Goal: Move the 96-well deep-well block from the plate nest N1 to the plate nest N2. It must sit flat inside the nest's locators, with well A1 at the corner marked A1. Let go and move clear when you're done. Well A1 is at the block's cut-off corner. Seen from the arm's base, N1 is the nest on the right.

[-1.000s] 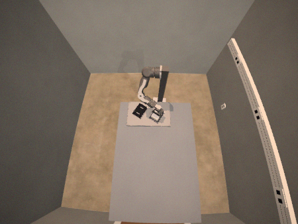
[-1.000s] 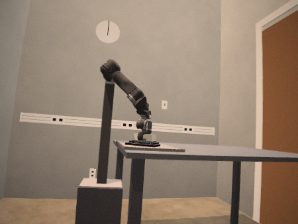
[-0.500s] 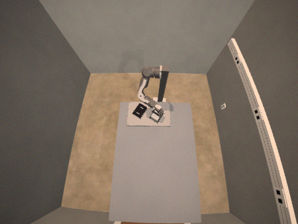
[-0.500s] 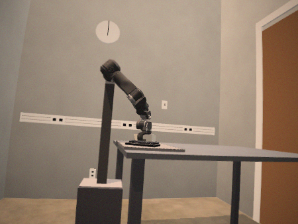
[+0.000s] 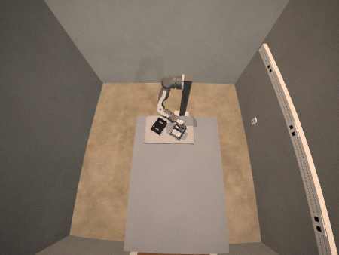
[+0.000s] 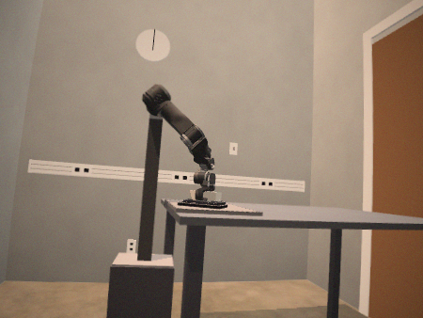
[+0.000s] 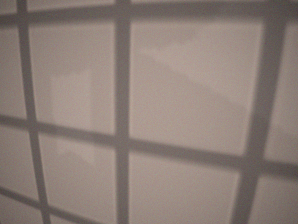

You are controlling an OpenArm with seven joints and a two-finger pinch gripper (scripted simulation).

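Right now my hand is 20 mm below the white 96-well deep-well block. Round my hand: plate nest 40 mm behind, 200 mm to the right, 10 mm below; A1 mark 80 mm behind, 120 mm to the right, 10 mm below.
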